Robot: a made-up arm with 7 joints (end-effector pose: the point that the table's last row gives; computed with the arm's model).
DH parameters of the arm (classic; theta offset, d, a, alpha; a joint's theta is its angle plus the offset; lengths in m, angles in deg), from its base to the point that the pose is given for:
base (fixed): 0 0 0 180
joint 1: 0 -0.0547 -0.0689 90
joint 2: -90 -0.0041 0.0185 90
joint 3: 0 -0.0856 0.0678 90
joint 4: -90 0.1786 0.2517 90
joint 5: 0 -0.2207 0.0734 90
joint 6: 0 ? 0.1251 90
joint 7: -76.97 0 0.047 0
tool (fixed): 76.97 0.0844 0 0
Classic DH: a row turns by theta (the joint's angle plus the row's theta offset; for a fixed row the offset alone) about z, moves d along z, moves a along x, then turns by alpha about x.
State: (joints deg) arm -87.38 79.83 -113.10 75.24 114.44 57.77 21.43
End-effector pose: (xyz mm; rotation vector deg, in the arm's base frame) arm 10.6 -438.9 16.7 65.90 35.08 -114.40
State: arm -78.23 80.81 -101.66 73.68 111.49 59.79 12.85
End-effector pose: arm 27.2 -443.6 19.3 65.53 43.32 -115.90
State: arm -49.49 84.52 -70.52 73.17 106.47 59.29 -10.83
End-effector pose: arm 34.9 -446.1 65.2 55.74 56.94 -128.76
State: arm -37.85 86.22 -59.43 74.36 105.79 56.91 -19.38
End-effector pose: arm 25.3 -441.7 90.2 50.40 58.34 -136.99
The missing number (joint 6, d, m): -0.0511
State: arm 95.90 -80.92 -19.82 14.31 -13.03 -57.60 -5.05
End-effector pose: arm -375.4 472.1 442.9 -93.11 -121.53 -13.91
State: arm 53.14 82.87 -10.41 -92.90 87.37 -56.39 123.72
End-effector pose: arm -323.8 40.7 -440.1 107.52 93.99 74.37
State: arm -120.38 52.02 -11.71 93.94 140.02 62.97 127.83
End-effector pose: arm 299.9 146.6 140.1 113.69 -1.74 78.81
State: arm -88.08 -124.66 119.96 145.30 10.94 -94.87 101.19
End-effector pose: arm 1.8 -101.4 -348.3 53.33 -0.32 77.73
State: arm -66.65 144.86 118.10 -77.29 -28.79 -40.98 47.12
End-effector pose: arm -13.1 -386.5 -504.7 69.05 -86.33 -37.96
